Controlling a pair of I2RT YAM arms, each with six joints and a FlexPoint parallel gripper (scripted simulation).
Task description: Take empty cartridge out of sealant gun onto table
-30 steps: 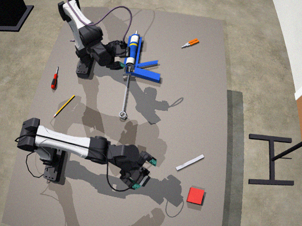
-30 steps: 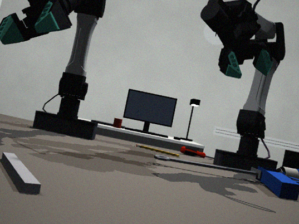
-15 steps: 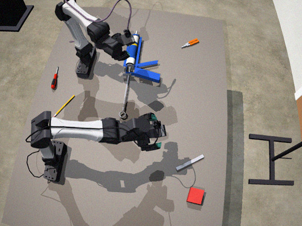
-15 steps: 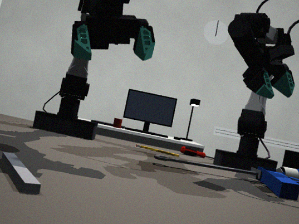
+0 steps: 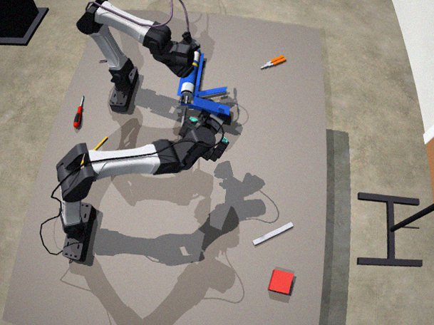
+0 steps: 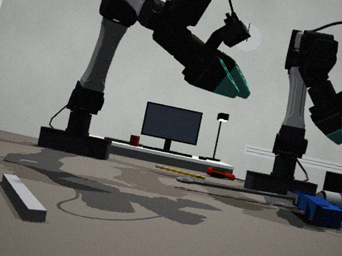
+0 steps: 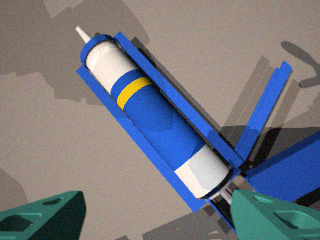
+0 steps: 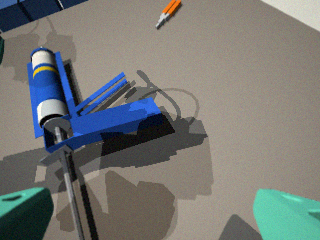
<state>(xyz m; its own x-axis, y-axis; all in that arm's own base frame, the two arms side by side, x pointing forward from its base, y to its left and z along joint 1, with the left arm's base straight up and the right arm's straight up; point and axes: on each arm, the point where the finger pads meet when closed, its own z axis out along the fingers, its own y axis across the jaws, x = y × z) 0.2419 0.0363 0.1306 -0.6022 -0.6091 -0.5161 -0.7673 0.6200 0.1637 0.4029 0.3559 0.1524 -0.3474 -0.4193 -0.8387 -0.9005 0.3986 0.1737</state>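
My left hand is 10 mm short of the white-and-blue cartridge, 100 mm to the right of it and 140 mm above it. Round my left hand: pencil: 290 mm behind, 340 mm to the right, 170 mm below; then red screwdriver: 410 mm behind, 170 mm to the right, 160 mm below; then blue sealant gun: 60 mm ahead, 80 mm to the right, 150 mm below.
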